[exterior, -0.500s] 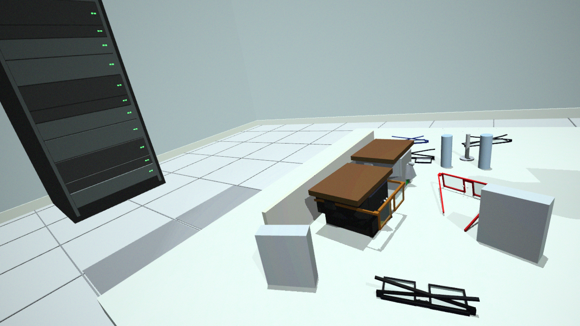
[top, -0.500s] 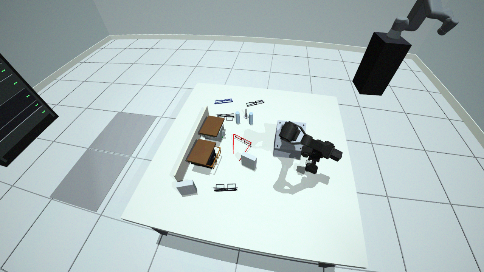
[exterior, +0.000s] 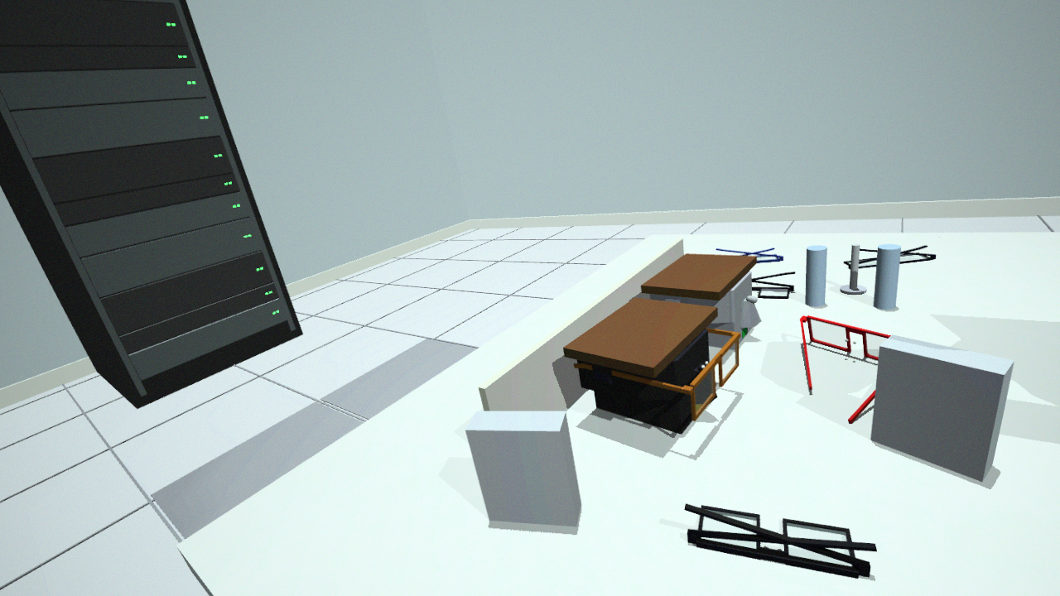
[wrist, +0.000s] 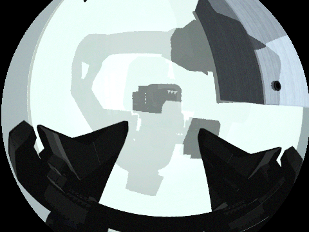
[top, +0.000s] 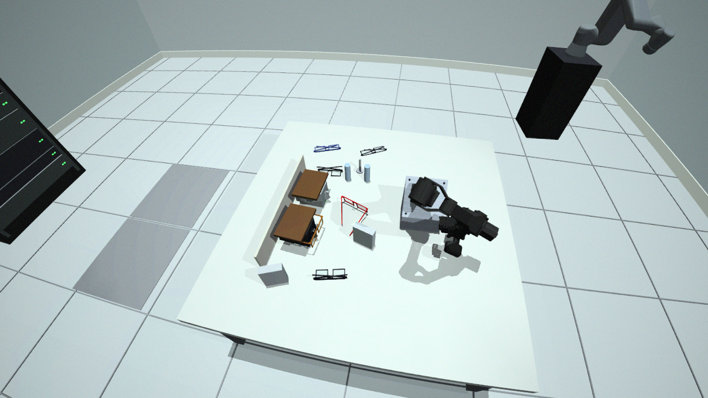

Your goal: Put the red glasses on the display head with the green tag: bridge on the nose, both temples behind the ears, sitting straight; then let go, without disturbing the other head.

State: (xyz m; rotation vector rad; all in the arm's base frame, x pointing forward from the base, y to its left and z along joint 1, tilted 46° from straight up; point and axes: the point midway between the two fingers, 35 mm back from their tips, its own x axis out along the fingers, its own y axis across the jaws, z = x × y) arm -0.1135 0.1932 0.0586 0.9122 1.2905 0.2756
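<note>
Now: the grey post 46 cm to the right of my gripper tip, 38 cm ahead of it and 3 cm below it. Also, from my gripper tip: black head (60 cm ahead, 3 cm to the right); light grey head (57 cm ahead, 25 cm to the right); low wall (71 cm ahead, 16 cm to the right).
</note>
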